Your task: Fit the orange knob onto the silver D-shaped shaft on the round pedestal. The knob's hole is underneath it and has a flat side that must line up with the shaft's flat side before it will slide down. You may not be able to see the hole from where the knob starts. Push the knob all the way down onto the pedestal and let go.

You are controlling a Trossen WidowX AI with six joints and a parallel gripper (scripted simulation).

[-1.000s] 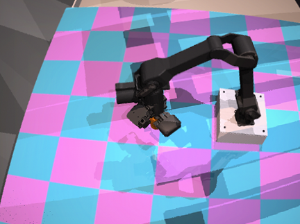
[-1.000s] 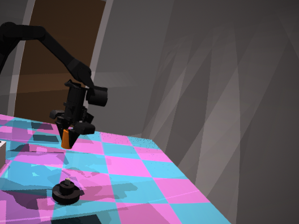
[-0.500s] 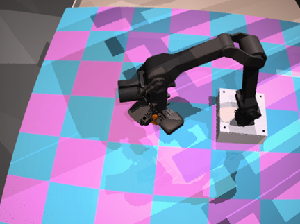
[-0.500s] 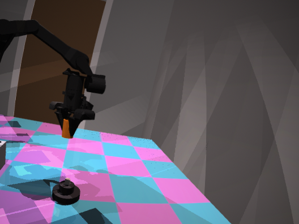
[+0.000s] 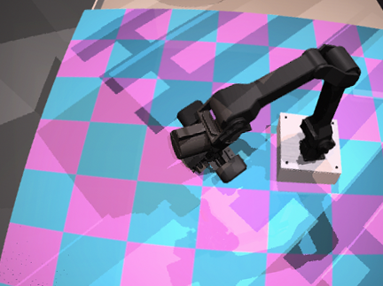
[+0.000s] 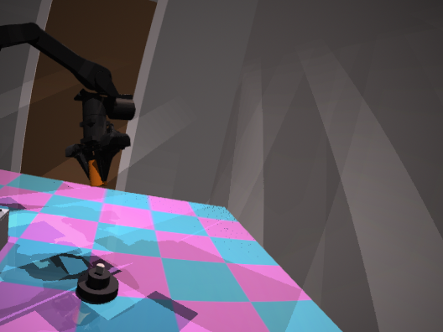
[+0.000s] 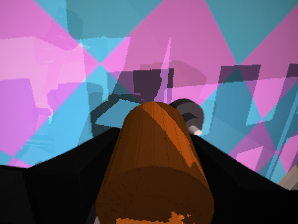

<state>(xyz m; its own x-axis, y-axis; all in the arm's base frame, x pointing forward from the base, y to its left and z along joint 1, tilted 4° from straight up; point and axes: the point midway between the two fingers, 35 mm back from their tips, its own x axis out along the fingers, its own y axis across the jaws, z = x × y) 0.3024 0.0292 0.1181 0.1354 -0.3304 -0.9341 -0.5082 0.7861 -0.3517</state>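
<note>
Right now my gripper tip is 10 mm past the orange knob, 10 mm to the right of it and 30 mm below it. Round my gripper tip: round pedestal 170 mm to the right, 150 mm below.
</note>
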